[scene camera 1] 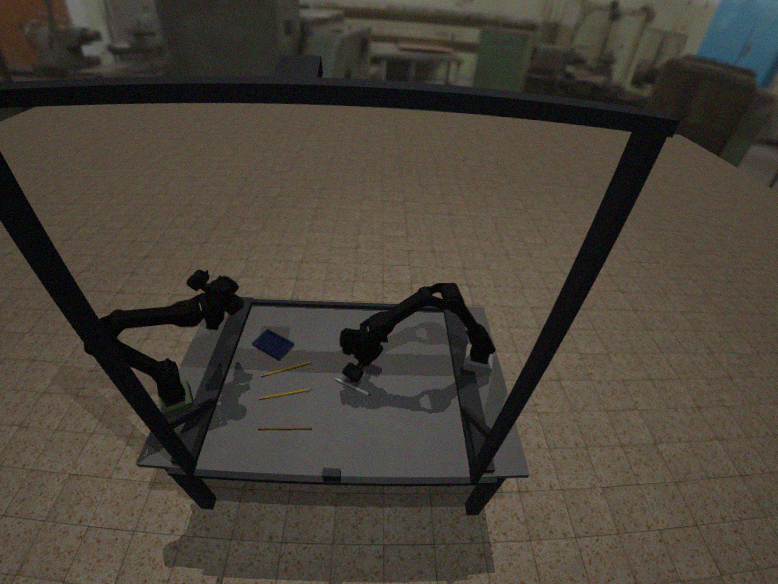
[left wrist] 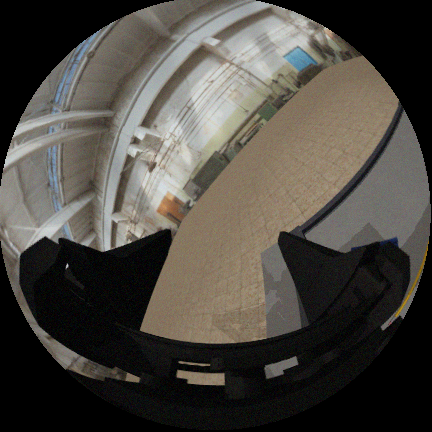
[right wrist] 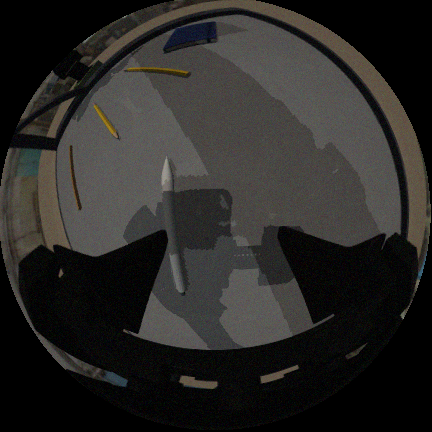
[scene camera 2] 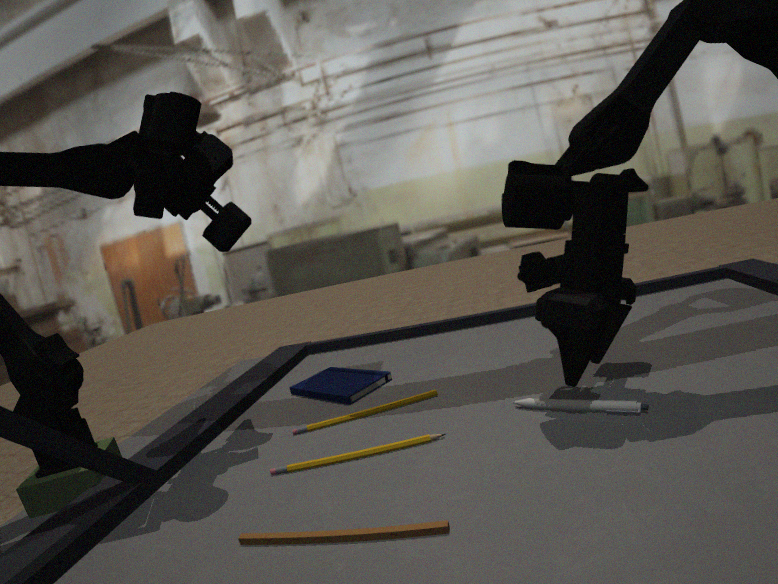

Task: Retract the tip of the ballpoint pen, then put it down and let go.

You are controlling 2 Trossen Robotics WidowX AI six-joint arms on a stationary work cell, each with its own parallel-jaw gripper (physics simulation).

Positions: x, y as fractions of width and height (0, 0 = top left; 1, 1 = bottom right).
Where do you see a blue notebook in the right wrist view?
At 0.48, 0.08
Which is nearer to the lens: the blue notebook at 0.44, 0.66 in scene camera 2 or the ballpoint pen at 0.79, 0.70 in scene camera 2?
The ballpoint pen.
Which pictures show my left gripper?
Scene camera 1, the left wrist view and scene camera 2 only.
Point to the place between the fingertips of my left gripper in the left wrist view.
0.52, 0.55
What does the blue notebook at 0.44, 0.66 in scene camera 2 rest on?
The table.
